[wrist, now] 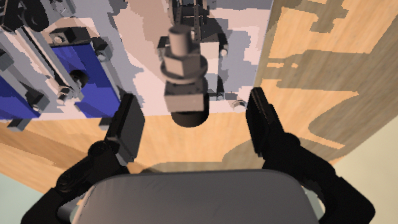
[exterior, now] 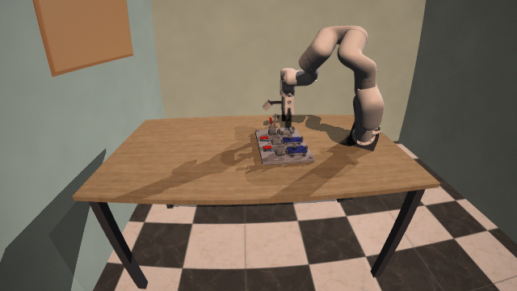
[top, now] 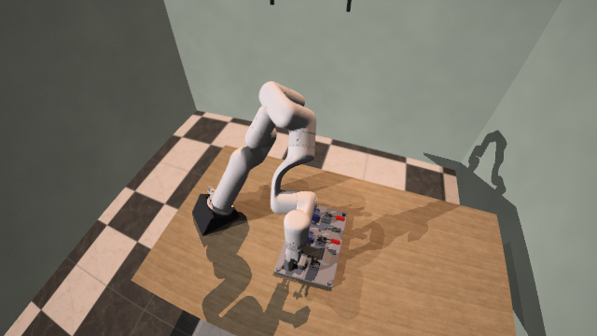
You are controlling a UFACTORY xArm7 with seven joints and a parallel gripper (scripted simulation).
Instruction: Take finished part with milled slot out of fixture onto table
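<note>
Right now my hand is 10 mm past the grey finished part and 40 mm above it. Also, from my hand: blue blank: 40 mm behind, 100 mm to the left, 50 mm below; then grey fixture plate: 10 mm ahead, 120 mm to the left, 70 mm below.
</note>
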